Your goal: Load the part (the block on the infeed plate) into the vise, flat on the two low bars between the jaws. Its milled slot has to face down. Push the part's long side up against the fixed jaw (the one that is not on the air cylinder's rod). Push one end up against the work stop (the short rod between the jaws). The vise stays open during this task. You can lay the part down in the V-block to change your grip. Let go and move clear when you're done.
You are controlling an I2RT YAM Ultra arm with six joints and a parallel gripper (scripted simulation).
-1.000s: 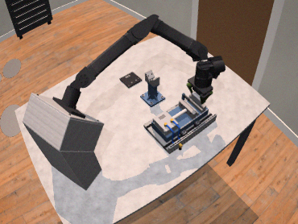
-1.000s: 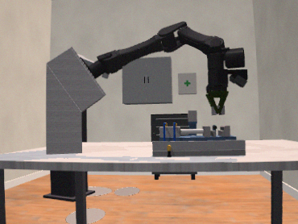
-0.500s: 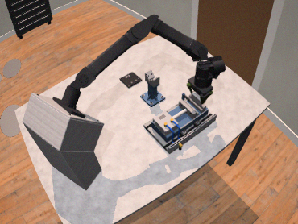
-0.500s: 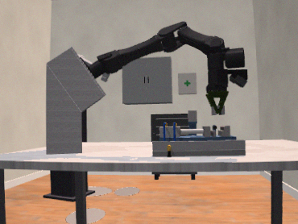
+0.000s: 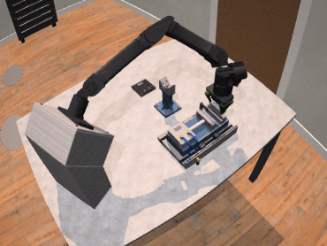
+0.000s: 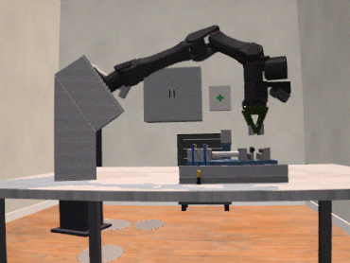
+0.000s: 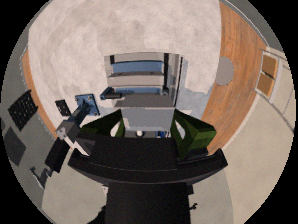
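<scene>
Now: the grey part right at my hand. From my hand the other things lie so: fixed jaw: 7 cm below, 3 cm to the left, 2 cm ahead; then moving jaw: 7 cm below, 4 cm behind, 1 cm to the left; then air cylinder rod: 9 cm behind, 7 cm below.
</scene>
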